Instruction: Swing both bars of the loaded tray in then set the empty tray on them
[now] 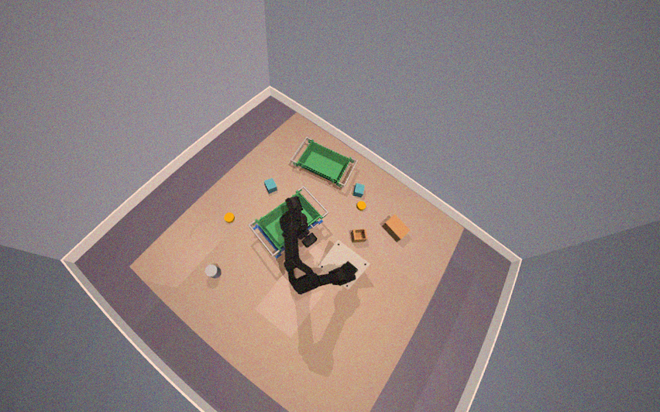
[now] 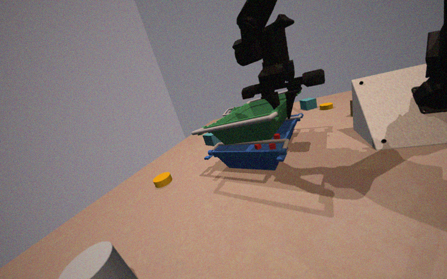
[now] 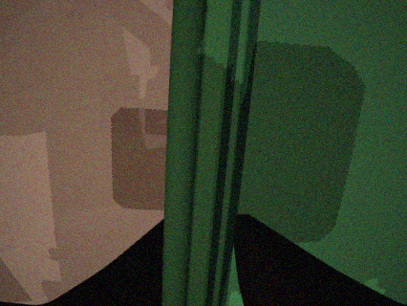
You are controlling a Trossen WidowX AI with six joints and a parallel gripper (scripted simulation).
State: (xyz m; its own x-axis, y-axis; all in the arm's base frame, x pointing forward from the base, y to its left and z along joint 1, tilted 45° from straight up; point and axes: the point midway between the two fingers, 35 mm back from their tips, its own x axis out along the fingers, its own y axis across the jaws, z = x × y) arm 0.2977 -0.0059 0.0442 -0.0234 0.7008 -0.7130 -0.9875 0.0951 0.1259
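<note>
My gripper tip is now 70 mm short of the green tray, 10 mm to the left of it and 30 mm below it. Round my gripper tip: grey cylinder 180 mm ahead, 400 mm to the left, 50 mm below; then small brown box 230 mm behind, 210 mm to the right, 70 mm below.
</note>
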